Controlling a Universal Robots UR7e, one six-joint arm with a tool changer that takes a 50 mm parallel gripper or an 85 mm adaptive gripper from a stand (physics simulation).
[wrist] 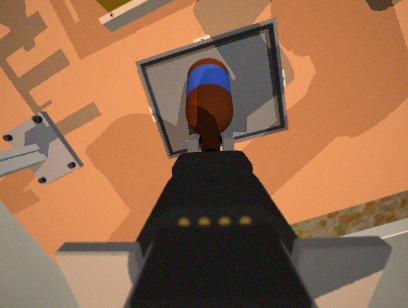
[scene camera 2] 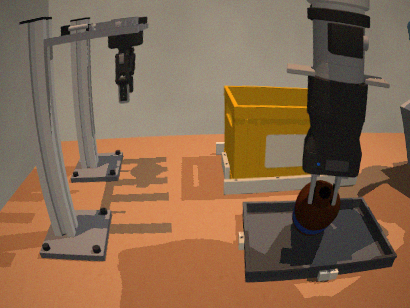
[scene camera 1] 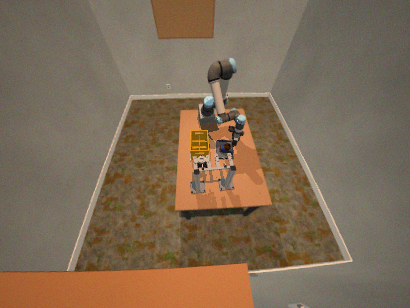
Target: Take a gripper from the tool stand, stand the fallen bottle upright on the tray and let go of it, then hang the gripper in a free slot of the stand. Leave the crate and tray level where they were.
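Frame: origin at the arm's base, x ahead, y left, z up, level; centimetres.
Seen in the pictures: arm's base at its link origin: [scene camera 1: 207, 110].
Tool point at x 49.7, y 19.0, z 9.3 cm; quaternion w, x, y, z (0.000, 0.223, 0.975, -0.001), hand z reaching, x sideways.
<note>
Pixels of each thing's top centre, then the offset from my tool point to it. "pt": a spot on its surface instead.
- dark tray at its top centre: [scene camera 2: 318, 228] [wrist: 215, 96] [scene camera 1: 224, 148] dx -4.9, dy -7.1, dz -27.9 cm
- yellow crate at its top centre: [scene camera 2: 290, 96] [scene camera 1: 199, 139] dx -10.3, dy -34.9, dz -13.0 cm
- stand's base plate at a spot on its surface: [scene camera 2: 80, 240] [wrist: 54, 160] pt dx +34.3, dy -13.3, dz -29.3 cm
A brown bottle with a blue band [scene camera 1: 226, 147] [scene camera 2: 317, 210] [wrist: 209, 102] leans over the dark tray [scene camera 2: 280, 273] [wrist: 281, 95], tilted, its neck up between the fingers and its base lower down. Whether the base touches the tray cannot be told. My gripper [scene camera 2: 323, 200] [wrist: 210, 144], mounted on the arm, is shut on the bottle's neck. The tool stand [scene camera 1: 214, 168] [scene camera 2: 50, 140] carries another black gripper [scene camera 2: 125, 65]. The yellow crate [scene camera 1: 199, 142] [scene camera 2: 250, 145] stands upright beside the tray. The tray lies flat on the table.
White locating strips [scene camera 2: 260, 186] edge the crate, and small white blocks [scene camera 2: 328, 274] sit against the tray. The stand's base plate [scene camera 2: 80, 240] [wrist: 62, 155] lies to the left of the tray in scene camera 2 and the wrist view.
</note>
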